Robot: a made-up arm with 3 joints. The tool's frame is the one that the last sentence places.
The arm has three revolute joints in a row. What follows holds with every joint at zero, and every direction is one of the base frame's. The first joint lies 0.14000 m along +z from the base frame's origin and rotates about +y. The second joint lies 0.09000 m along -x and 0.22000 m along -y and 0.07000 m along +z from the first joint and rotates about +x. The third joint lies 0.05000 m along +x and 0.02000 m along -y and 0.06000 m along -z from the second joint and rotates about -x. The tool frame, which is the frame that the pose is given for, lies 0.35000 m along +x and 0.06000 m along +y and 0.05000 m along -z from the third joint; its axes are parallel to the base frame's.
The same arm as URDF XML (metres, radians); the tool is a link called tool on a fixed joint. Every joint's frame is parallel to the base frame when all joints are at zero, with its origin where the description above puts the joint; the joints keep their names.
<robot name="arm">
<link name="base_link"/>
<link name="link1"/>
<link name="link2"/>
<link name="link3"/>
<link name="tool"/>
<joint name="joint 1" type="continuous"><parent link="base_link"/><child link="link1"/><origin xyz="0 0 0.14"/><axis xyz="0 1 0"/></joint>
<joint name="joint 2" type="continuous"><parent link="link1"/><child link="link2"/><origin xyz="-0.09 -0.22 0.07"/><axis xyz="1 0 0"/></joint>
<joint name="joint 3" type="continuous"><parent link="link2"/><child link="link3"/><origin xyz="0.05 -0.02 -0.06"/><axis xyz="-1 0 0"/></joint>
<joint name="tool_fixed" type="fixed"><parent link="link3"/><child link="tool"/><origin xyz="0.35 0.06 -0.05"/></joint>
</robot>

